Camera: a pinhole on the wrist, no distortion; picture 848 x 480 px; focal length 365.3 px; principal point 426.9 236.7 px. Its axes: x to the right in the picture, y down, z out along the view. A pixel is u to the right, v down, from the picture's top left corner.
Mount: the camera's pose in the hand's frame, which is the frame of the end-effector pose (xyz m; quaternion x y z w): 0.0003 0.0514 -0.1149 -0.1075 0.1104 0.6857 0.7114
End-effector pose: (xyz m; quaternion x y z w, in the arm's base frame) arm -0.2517 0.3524 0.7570 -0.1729 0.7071 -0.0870 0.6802
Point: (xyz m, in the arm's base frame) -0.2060 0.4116 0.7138
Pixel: 341.9 198.0
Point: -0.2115 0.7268 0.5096
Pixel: 771.0 144.4
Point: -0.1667 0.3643 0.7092
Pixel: 242.2 156.8
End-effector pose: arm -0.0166 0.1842 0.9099 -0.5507 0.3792 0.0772 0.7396
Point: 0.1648 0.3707 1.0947
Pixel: 30.5 286.4
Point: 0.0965 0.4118 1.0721
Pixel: 129.8 338.0
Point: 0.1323 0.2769 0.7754
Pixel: outside the picture
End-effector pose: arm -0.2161 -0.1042 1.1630 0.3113 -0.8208 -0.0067 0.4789
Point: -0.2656 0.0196 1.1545
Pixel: 500.8 385.1
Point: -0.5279 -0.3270 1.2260
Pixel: outside the picture
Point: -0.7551 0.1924 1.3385
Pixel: 707.5 125.7
